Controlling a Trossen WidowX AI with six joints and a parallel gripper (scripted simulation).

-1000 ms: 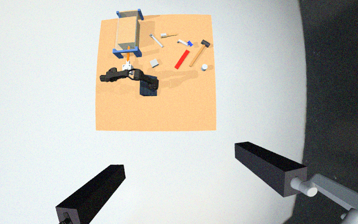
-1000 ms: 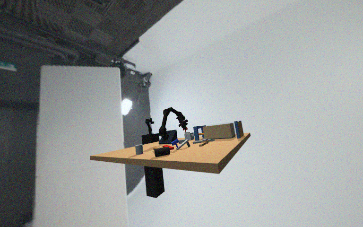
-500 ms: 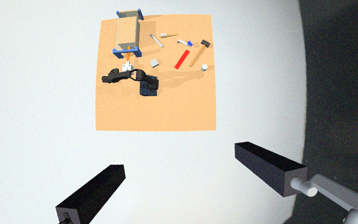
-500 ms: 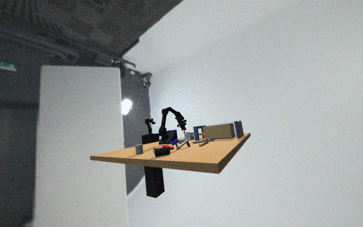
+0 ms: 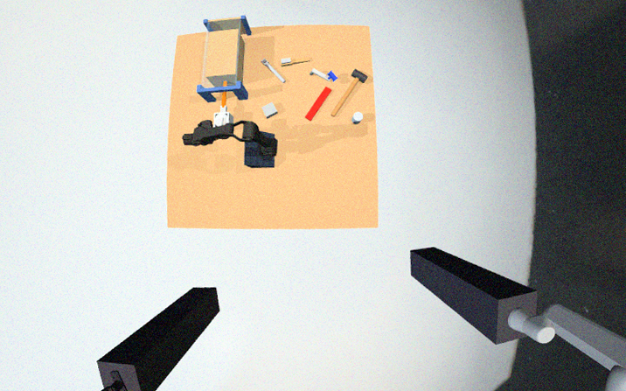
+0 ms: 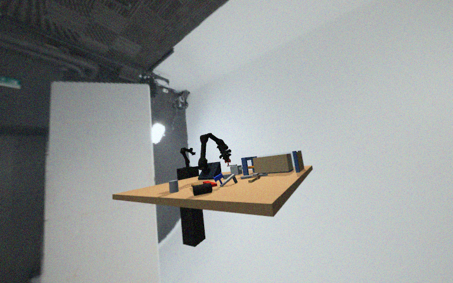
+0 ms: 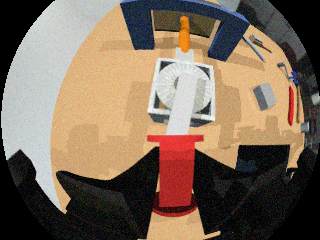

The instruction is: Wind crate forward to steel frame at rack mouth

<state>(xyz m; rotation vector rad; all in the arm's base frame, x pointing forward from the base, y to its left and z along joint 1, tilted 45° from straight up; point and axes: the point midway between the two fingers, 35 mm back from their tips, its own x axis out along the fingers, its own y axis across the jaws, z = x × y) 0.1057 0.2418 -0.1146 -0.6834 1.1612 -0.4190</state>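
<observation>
Now: the winch handle 3 cm below my gripper tip, 2 cm ahead of it and 1 cm to the right of it. The rest, counted from my gripper tip: winch: 10 cm below, 7 cm ahead, 2 cm to the right; red knob: 2 cm behind; blue steel frame: 24 cm ahead, 3 cm to the right, 3 cm below.
</observation>
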